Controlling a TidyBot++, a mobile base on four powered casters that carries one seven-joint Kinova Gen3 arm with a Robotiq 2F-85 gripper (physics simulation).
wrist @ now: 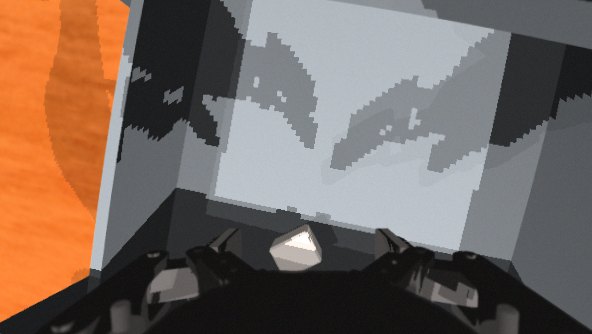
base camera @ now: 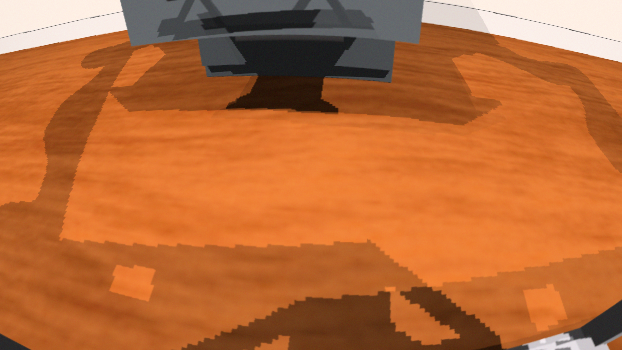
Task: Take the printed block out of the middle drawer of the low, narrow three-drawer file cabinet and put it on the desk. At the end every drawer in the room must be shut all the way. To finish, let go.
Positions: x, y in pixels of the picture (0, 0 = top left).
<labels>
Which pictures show the gripper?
The wrist view only.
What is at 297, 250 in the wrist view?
A printed block.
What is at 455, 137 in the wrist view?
A grey drawer.
</labels>
